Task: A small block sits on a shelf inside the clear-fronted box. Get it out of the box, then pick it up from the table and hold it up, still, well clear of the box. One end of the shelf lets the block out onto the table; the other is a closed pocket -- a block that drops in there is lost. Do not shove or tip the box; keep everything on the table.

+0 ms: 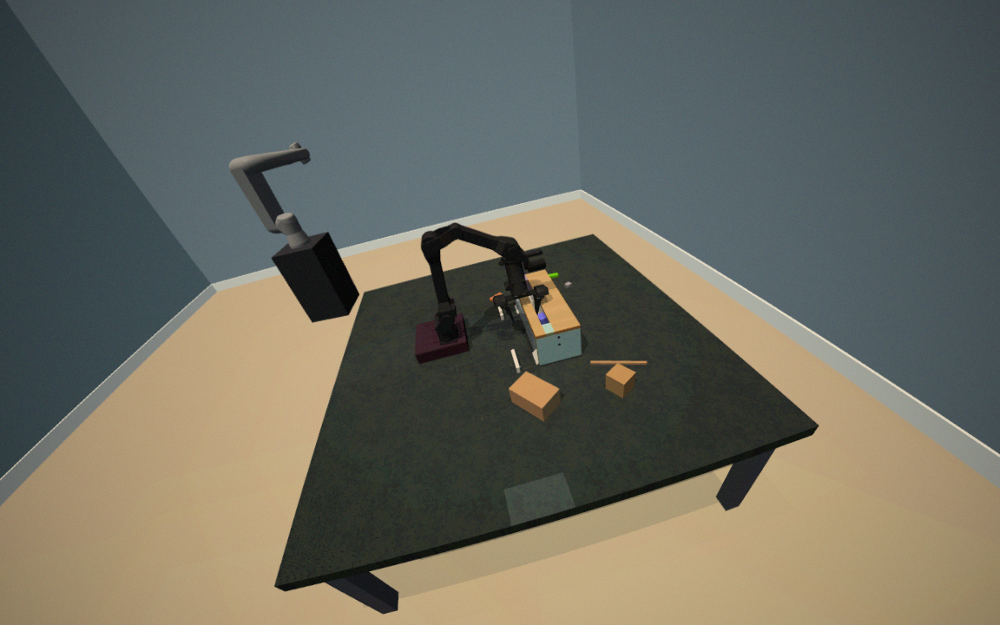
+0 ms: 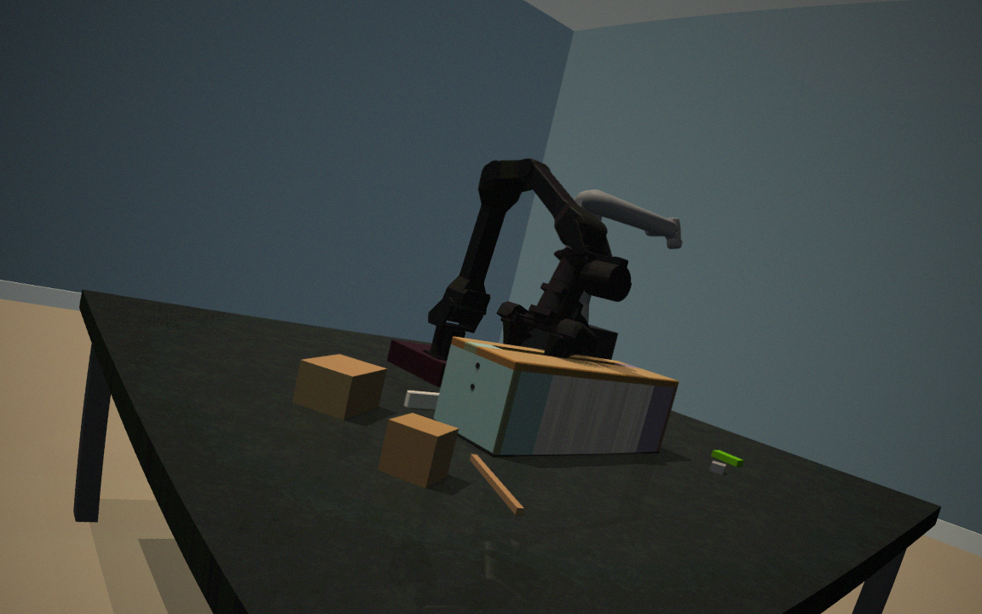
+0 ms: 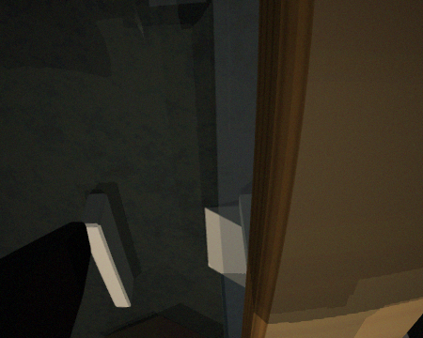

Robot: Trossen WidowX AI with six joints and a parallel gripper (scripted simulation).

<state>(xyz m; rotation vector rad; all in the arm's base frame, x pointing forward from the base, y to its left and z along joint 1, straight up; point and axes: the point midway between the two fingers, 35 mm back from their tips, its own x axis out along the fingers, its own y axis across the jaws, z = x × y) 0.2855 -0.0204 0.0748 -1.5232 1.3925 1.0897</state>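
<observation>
Now: gripper tip 30 mm short of the box, 40 mm to the right of it and 30 mm above it. The rest, counted from my gripper tip: small block: 60 mm ahead, 20 mm to the right; thin wooden stick: 250 mm ahead, 200 mm to the right, 80 mm below; small grey cube: 220 mm ahead, 290 mm to the left, 80 mm below.
</observation>
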